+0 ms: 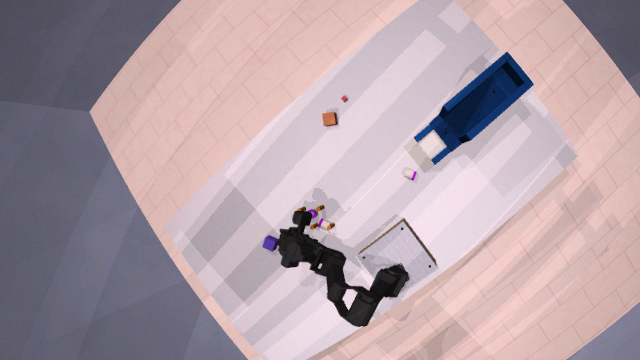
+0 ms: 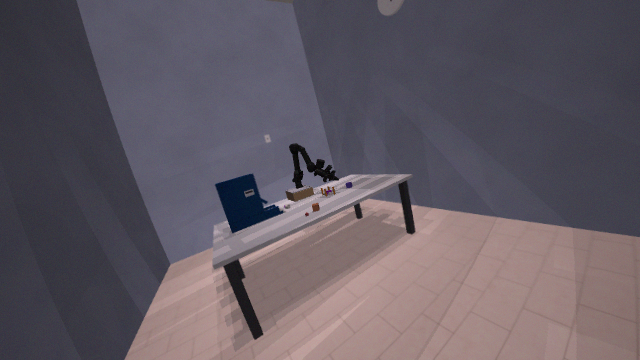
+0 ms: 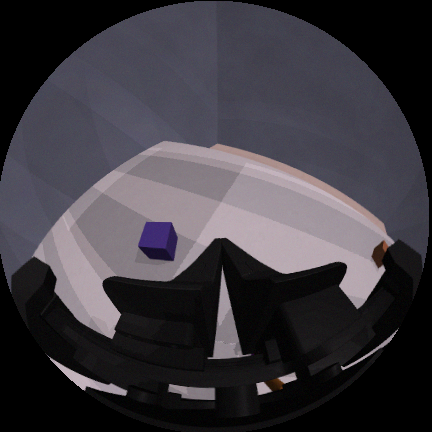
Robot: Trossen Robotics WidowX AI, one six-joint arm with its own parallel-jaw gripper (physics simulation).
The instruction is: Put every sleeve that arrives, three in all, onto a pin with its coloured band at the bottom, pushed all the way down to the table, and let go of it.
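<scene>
My gripper is shut and empty, its fingertips together, raised above the table beside the pins. One sleeve, white with a purple band, lies by the chute's foot. Another sleeve is among the orange pins, its band at the left and a pin showing at its right end; I cannot tell whether it is on that pin. A purple band shows between the pins, partly covered by the arm; whether a pin is inside is unclear. Other pins stand around it.
A purple cube is left of the arm. An orange block and small red cube lie farther off. The blue chute stands at the far end. A box is near the arm's base.
</scene>
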